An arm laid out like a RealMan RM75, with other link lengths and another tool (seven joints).
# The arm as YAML. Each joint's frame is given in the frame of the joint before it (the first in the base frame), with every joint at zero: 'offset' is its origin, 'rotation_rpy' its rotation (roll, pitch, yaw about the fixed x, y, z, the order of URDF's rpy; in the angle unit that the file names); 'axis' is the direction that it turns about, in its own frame. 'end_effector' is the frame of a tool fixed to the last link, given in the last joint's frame.
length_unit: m
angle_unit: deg
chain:
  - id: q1
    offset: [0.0, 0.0, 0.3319]
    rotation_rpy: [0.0, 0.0, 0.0]
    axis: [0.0, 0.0, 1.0]
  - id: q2
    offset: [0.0, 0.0, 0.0]
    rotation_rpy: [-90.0, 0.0, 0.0]
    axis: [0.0, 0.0, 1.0]
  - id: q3
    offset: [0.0, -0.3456, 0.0]
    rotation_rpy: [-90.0, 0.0, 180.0]
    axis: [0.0, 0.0, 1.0]
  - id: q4
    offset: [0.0, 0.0, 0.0]
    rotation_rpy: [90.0, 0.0, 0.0]
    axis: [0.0, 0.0, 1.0]
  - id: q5
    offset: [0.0, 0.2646, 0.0]
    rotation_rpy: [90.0, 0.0, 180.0]
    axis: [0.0, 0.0, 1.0]
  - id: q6
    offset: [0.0, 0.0, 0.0]
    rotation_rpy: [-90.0, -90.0, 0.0]
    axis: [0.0, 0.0, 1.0]
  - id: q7
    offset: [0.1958, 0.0, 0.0]
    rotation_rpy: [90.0, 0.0, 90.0]
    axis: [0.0, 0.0, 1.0]
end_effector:
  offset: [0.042, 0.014, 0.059]
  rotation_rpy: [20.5, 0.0, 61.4]
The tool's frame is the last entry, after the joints.
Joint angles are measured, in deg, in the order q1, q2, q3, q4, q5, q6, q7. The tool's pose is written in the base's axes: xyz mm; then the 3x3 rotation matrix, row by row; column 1 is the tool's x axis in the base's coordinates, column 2 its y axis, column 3 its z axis. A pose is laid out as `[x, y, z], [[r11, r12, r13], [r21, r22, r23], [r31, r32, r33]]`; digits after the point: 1 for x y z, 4 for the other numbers.
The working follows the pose.
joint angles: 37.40 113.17 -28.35 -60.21 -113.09 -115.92 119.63
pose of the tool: [240.2, 420.7, 94.5], [[-0.1665, -0.9726, -0.1624], [-0.9755, 0.1385, 0.1707], [-0.1435, 0.1868, -0.9719]]
Where each joint sits with the arm in this pose, in the base's axes (m; each line is computed from the numbers above, not from the rounded line before):
q1: 0.0000 0.0000 0.3319
q2: 0.0000 0.0000 0.3319
q3: 0.2524 0.1930 0.1959
q4: 0.2524 0.1930 0.1959
q5: 0.3454 0.4013 0.3300
q6: 0.3454 0.4013 0.3300
q7: 0.2489 0.4421 0.1646
the tool: 0.2402 0.4207 0.0945

